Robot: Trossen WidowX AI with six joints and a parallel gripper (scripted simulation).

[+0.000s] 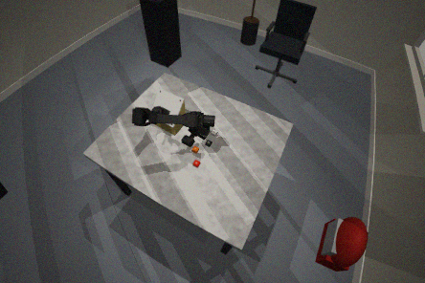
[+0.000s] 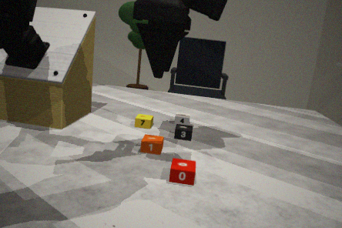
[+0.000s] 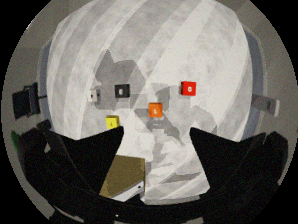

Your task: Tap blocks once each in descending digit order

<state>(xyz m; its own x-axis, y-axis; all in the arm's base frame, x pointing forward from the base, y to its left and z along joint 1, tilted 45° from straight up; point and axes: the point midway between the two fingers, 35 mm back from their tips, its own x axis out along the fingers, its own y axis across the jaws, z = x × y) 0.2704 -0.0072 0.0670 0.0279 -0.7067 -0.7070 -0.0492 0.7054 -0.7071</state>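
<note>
The yellow block is 50 mm behind my gripper tip, 120 mm to the left of it and 120 mm below it. From my gripper tip the other things lie so: red block marked 0 (50 mm ahead, 80 mm to the right, 120 mm below); black block (40 mm ahead, 80 mm to the left, 120 mm below); orange block (120 mm below).
</note>
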